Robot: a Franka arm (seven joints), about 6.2 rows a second.
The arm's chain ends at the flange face. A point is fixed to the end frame.
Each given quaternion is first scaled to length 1.
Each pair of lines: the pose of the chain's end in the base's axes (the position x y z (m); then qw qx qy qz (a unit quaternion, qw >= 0)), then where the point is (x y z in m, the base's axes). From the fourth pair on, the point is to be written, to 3 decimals.
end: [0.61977 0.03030 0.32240 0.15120 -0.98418 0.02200 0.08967]
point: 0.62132 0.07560 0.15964
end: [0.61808 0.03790 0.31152 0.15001 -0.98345 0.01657 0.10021]
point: 0.61585 0.08309 0.14874
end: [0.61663 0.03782 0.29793 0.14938 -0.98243 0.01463 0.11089]
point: 0.61072 0.08295 0.13522
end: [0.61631 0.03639 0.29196 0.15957 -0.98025 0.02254 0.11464]
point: 0.610 0.085 0.130
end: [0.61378 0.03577 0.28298 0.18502 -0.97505 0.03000 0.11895]
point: 0.606 0.092 0.124
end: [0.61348 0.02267 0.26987 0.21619 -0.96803 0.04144 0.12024]
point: 0.607 0.089 0.115
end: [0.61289 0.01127 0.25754 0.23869 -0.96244 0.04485 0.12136]
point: 0.607 0.085 0.105
